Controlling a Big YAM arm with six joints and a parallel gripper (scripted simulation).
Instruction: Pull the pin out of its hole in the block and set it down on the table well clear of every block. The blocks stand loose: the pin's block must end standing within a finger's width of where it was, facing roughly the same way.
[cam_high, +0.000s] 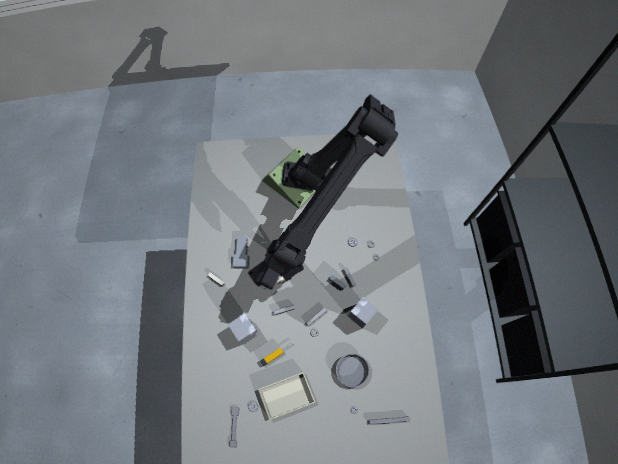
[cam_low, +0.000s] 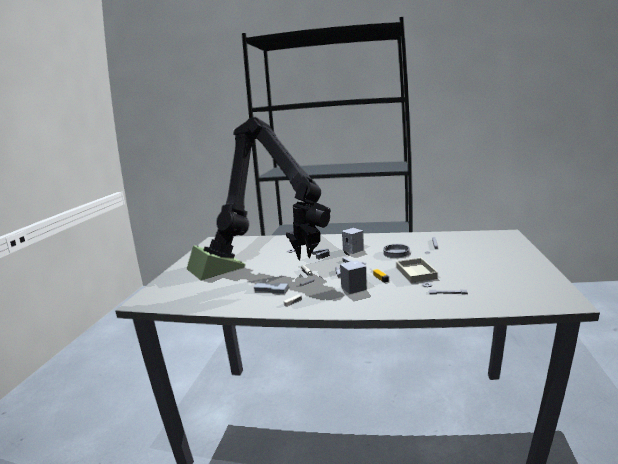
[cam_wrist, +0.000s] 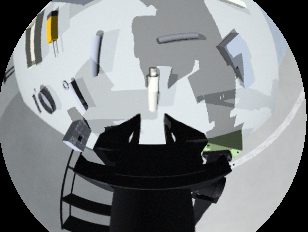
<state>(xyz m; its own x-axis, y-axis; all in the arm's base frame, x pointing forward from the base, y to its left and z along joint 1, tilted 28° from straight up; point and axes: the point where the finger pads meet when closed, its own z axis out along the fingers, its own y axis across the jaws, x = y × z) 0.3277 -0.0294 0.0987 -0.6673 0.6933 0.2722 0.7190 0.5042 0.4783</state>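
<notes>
Now: the pale pin 20 mm ahead of my hand, 30 mm to the right of it and 40 mm below it. Round my hand: round dish: 300 mm ahead, 220 mm to the left, 40 mm below; white bar: 50 mm ahead, 250 mm to the right, 50 mm below; grey block: 200 mm ahead, 120 mm to the right, 10 mm below.
</notes>
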